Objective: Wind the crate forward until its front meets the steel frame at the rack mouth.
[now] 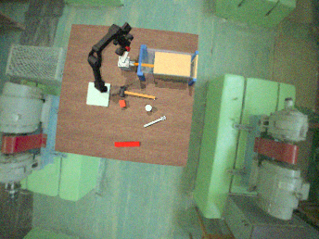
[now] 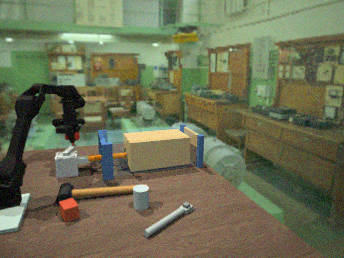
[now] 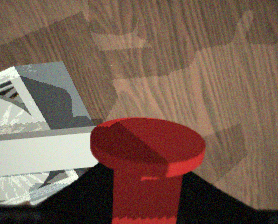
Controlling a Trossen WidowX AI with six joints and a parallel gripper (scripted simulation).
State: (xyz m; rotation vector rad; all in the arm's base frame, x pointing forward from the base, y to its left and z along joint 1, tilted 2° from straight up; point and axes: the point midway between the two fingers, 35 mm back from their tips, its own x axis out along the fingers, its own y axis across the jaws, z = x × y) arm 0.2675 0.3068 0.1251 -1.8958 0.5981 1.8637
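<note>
Right now the winch handle is 20 mm behind my gripper tip, 30 mm to the right of it and 10 mm below it. From my gripper tip the other things lie so: red knob (20 mm above); winch (60 mm behind, 100 mm to the right, 90 mm below); blue steel frame (110 mm ahead, 120 mm to the right, 10 mm below).
</note>
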